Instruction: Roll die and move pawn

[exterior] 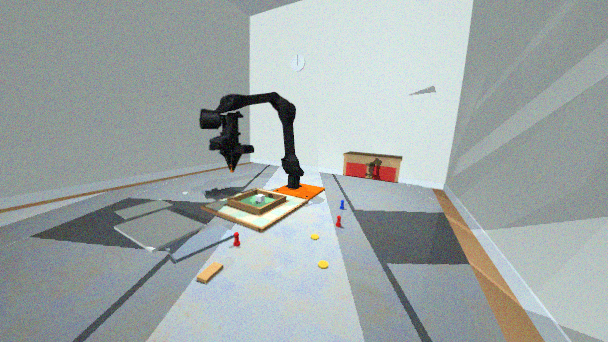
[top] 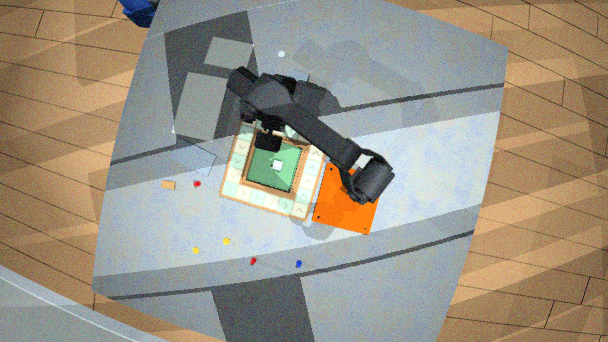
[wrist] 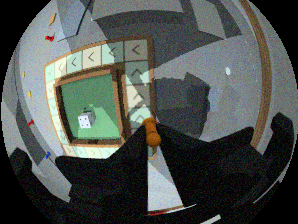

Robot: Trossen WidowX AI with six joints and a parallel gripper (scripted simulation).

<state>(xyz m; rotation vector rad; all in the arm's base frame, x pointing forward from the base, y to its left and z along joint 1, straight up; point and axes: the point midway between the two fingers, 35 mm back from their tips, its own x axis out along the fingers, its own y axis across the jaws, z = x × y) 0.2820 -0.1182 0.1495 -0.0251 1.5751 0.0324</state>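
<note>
My gripper tip is 120 mm to the right of the white die, 100 mm above it and 20 mm past it. Round my gripper tip: green dice tray (120 mm to the left, 120 mm below, 10 mm behind); then orange pawn (10 mm above); then grey tile (160 mm to the right, 120 mm below, 10 mm behind).
</note>
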